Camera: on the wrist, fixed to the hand. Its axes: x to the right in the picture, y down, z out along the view.
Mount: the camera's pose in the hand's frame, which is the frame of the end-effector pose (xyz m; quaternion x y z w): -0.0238 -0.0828 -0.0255 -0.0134 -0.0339 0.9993 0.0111
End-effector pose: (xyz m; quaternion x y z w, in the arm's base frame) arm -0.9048 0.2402 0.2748 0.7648 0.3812 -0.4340 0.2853
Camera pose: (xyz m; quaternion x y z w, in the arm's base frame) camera -0.9701 0.2970 0.2988 0.3709 -0.7639 0.2595 0.4600
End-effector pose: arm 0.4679 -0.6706 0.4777 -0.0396 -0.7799 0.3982 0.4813
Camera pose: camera 0.5272 -0.7226 0.5208 0.7727 -0.0093 -0.4763 0.4195
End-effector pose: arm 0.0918 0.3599 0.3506 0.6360 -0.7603 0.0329 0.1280
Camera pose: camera 0.1802 0.3725 0.3602 0.7533 0.6488 -0.0965 0.0487
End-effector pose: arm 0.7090 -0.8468 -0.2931 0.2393 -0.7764 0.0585 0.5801
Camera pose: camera 0.7727 -0.9029 -0.3225 0.7790 0.2682 -0.5618 0.0751
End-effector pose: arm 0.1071 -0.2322 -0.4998 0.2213 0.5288 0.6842 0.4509
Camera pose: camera 0.1307 -0.2630 -0.5808 -0.5480 0.2397 -0.4577 0.6578
